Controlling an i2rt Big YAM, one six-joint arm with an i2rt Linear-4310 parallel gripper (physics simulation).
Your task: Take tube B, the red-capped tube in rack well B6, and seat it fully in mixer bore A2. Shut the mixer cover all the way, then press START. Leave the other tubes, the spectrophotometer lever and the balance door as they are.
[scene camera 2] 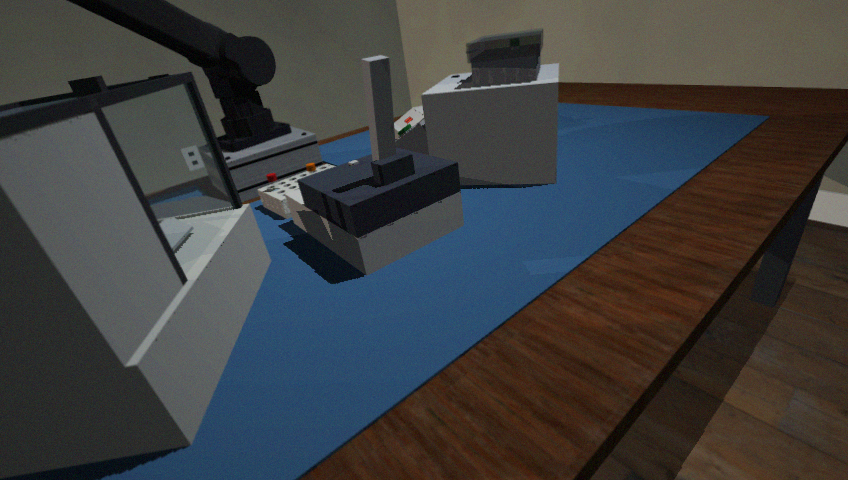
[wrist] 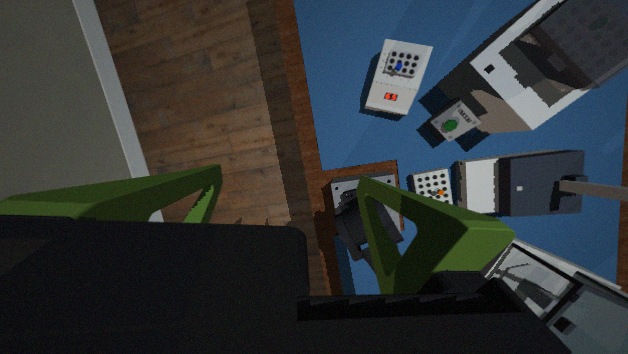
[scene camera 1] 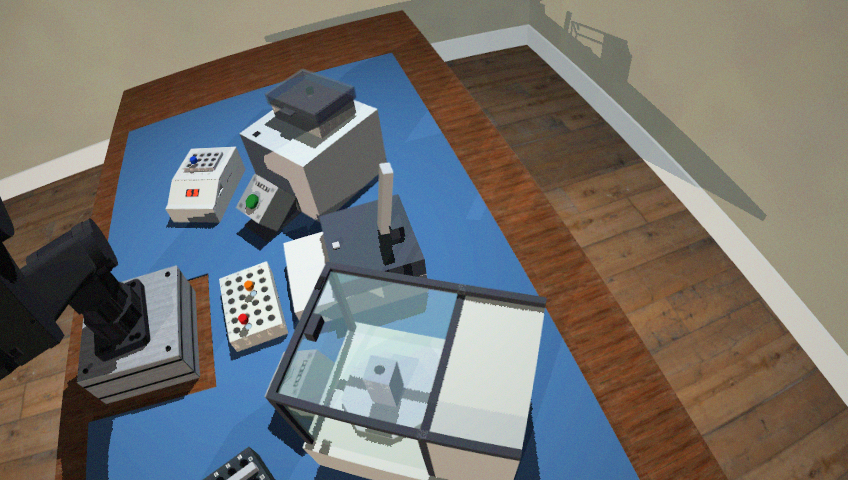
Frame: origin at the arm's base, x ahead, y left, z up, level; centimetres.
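Where they show: gripper, between the fingertips: [wrist: 294,178]; arm's base, origin of its link: [scene camera 2: 254,139] [scene camera 1: 122,321].
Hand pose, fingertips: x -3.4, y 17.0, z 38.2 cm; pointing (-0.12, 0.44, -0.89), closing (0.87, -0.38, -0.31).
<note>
Things, the pixels of their top centre, and the offset from my fingertips. "pt": a spot on its surface instead.
- Tube B's red cap, centre of its top: [scene camera 1: 242,317] [scene camera 2: 270,174] dz -40.1, dx +21.8, dy -23.8 cm
- white rack, centre of its top: [scene camera 1: 248,299] [scene camera 2: 306,180] [wrist: 433,194] dz -42.5, dx +23.0, dy -19.1 cm
- mixer, centre of its top: [scene camera 2: 463,41] [scene camera 1: 280,108] [wrist: 558,64] dz -26.5, dx +38.9, dy +3.2 cm
- green START button, centre of its top: [scene camera 1: 250,197] [wrist: 453,124] dz -38.0, dx +28.8, dy -1.8 cm
- orange-capped tube, centre of its top: [scene camera 1: 248,284] [scene camera 2: 310,164] [wrist: 441,192] dz -40.1, dx +24.0, dy -18.2 cm
- spectrophotometer, a spot on its surface: [scene camera 2: 410,220] pt dz -41.7, dx +50.0, dy -22.4 cm
- upright lever, centre of its top: [scene camera 2: 369,57] [scene camera 1: 378,169] dz -25.5, dx +47.1, dy -21.5 cm
- white block unit, centre of its top: [scene camera 1: 197,169] [scene camera 2: 427,105] [wrist: 398,75] dz -38.5, dx +20.1, dy +13.2 cm
- blue-capped tube, centre of its top: [scene camera 1: 192,158] [wrist: 399,65] dz -36.8, dx +20.1, dy +14.7 cm
Tube B's red cap [scene camera 1: 242,318] [scene camera 2: 271,177] stands in the white rack [scene camera 1: 257,339] [scene camera 2: 274,205] [wrist: 417,176]; the cap does not show in the wrist view. The mixer [scene camera 1: 348,160] [scene camera 2: 493,130] [wrist: 537,117] is the tall white box. Its smoky cover [scene camera 1: 309,95] [scene camera 2: 505,44] [wrist: 595,45] appears raised over the bore block, and bore A2 cannot be made out. A green START button [scene camera 1: 252,201] [wrist: 450,125] is on the small panel in front. My gripper [wrist: 294,178] is open and empty, high above the table's edge and the arm base; its fingers do not show in the scene views.
An orange-capped tube [scene camera 1: 248,285] [scene camera 2: 310,166] [wrist: 441,192] shares the rack. The spectrophotometer [scene camera 1: 357,237] [scene camera 2: 410,220] [wrist: 535,200] has an upright lever [scene camera 1: 385,196] [scene camera 2: 380,107] [wrist: 595,189]. The glass balance [scene camera 1: 487,362] [scene camera 2: 220,333] is beside it. A white block unit [scene camera 1: 199,205] [wrist: 377,97] holds a blue-capped tube [scene camera 1: 193,160] [wrist: 399,66].
</note>
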